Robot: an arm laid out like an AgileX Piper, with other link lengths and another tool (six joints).
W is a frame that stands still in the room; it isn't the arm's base.
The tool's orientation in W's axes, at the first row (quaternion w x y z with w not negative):
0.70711, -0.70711, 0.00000, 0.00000
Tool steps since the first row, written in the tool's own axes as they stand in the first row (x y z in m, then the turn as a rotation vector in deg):
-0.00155, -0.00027, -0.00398, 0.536, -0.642, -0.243
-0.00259, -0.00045, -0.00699, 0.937, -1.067, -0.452
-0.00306, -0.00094, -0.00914, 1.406, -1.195, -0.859
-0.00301, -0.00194, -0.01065, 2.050, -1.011, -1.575
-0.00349, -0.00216, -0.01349, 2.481, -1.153, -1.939
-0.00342, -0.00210, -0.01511, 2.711, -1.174, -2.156
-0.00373, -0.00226, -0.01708, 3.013, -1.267, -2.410
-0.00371, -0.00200, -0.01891, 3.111, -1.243, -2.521
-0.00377, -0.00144, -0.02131, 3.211, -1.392, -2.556
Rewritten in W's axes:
-0.00155, -0.00398, 0.00027, 0.536, -0.243, 0.642
-0.00259, -0.00699, 0.00045, 0.937, -0.452, 1.067
-0.00306, -0.00914, 0.00094, 1.406, -0.859, 1.195
-0.00301, -0.01065, 0.00194, 2.050, -1.575, 1.011
-0.00349, -0.01349, 0.00216, 2.481, -1.939, 1.153
-0.00342, -0.01511, 0.00210, 2.711, -2.156, 1.174
-0.00373, -0.01708, 0.00226, 3.013, -2.410, 1.267
-0.00371, -0.01891, 0.00200, 3.111, -2.521, 1.243
-0.00377, -0.02131, 0.00144, 3.211, -2.556, 1.392

